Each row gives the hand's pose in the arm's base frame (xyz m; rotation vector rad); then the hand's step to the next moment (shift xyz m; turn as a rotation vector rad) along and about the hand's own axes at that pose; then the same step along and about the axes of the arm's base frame.
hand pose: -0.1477 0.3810 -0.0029 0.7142 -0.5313 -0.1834
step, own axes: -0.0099 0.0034 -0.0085 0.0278 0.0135 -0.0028
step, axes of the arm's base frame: -0.0041 0.0107 -0.0071 0.0249 0.0023 0.0183
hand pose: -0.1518 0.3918 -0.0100 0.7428 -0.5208 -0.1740
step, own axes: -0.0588 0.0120 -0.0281 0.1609 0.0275 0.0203
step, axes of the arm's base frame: -0.0366 0.0450 -0.0320 0.1271 -0.0453 0.0940
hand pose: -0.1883 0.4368 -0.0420 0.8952 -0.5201 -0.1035
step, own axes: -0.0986 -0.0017 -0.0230 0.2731 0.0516 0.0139
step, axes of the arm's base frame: -0.0748 0.0449 -0.0514 0.2249 -0.0590 0.1529
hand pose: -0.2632 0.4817 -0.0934 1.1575 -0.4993 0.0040
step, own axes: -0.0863 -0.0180 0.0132 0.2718 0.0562 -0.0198
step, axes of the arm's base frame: -0.0772 0.0025 -0.0444 0.2352 -0.0272 0.1461
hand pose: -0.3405 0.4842 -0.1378 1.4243 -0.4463 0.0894
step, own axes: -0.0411 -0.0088 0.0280 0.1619 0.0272 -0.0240
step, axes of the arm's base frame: -0.0416 -0.0201 -0.0204 0.1451 -0.0054 0.0802
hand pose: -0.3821 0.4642 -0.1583 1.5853 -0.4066 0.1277
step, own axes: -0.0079 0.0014 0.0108 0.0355 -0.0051 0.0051
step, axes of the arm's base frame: -0.0096 -0.0092 -0.0020 0.0338 -0.0113 0.0065
